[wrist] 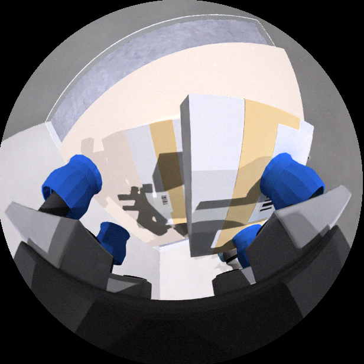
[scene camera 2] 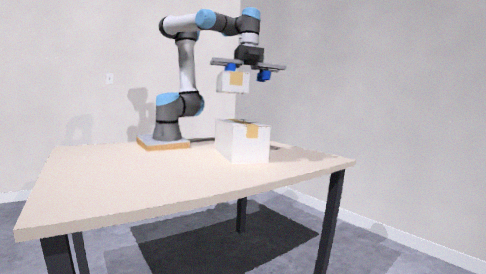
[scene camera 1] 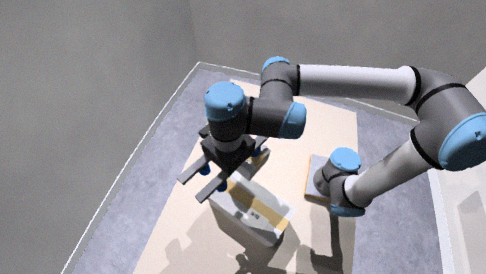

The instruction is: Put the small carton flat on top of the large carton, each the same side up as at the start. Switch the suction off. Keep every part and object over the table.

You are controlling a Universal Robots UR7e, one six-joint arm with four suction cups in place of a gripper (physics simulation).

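Where they show: arm's base, origin of the base link: [scene camera 2: 167, 137] [scene camera 1: 328, 181].
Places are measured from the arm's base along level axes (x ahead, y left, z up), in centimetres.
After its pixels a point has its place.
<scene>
The small carton [scene camera 1: 254, 171] @(x 33.5, y 18.4, z 28.3 cm) [scene camera 2: 232, 83] @(x 45.7, y 8.8, z 26.5 cm) [wrist: 215, 140] is white with tan tape and hangs in the air, its taped top up and about level. My gripper [scene camera 1: 230, 162] @(x 41.4, y 18.4, z 29.5 cm) [scene camera 2: 248, 70] @(x 41.4, y 18.4, z 29.5 cm) [wrist: 183, 212] holds it by suction from above, under the cups on one side. The cups on the other side touch no carton. The large carton [scene camera 1: 252, 204] @(x 31.1, y 23.7, z 11.1 cm) [scene camera 2: 245, 145] @(x 46.3, y 15.8, z 3.2 cm) [wrist: 164, 135] stands upright on the table, taped top up. The small carton is apart from it and higher. In the wrist view the small carton hides part of the large one, and their tapes run roughly parallel.
The tan table [scene camera 1: 322, 122] @(x 5.4, y -38.7, z -4.2 cm) [scene camera 2: 125, 185] @(x 52.1, y -30.2, z -4.2 cm) [wrist: 225, 65] carries the arm's base plate [scene camera 1: 308, 177] @(x 9.7, y 0.4, z -0.9 cm) [scene camera 2: 165, 145] @(x 9.8, y -4.2, z -2.0 cm), which stands beside the large carton. The arm's upright lower part rises from this plate. Shadows of the arm and gripper fall on the table and the large carton.
</scene>
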